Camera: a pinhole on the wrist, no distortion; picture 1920 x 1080 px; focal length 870.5 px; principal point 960.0 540.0 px. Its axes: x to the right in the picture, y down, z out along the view. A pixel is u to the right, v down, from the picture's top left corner.
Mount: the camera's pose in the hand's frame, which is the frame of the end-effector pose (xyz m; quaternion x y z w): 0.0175 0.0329 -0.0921 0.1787 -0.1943 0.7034 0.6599
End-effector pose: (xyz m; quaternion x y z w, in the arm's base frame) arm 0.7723 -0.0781 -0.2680 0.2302 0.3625 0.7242 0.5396
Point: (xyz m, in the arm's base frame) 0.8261 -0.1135 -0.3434
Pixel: 536 1009
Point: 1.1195 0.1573 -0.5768
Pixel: 288 355
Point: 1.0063 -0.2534 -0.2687
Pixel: outside the picture
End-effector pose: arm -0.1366 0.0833 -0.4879 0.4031 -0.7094 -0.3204 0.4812
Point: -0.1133 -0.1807 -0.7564
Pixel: 228 321
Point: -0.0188 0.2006 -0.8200
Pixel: outside the picture
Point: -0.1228 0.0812 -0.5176
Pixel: 907 790
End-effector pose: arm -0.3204 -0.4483 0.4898 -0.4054 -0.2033 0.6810 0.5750
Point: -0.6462 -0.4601 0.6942
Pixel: 1537 699
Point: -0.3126 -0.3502 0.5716
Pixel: 817 323
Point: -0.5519 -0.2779 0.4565
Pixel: outside the picture
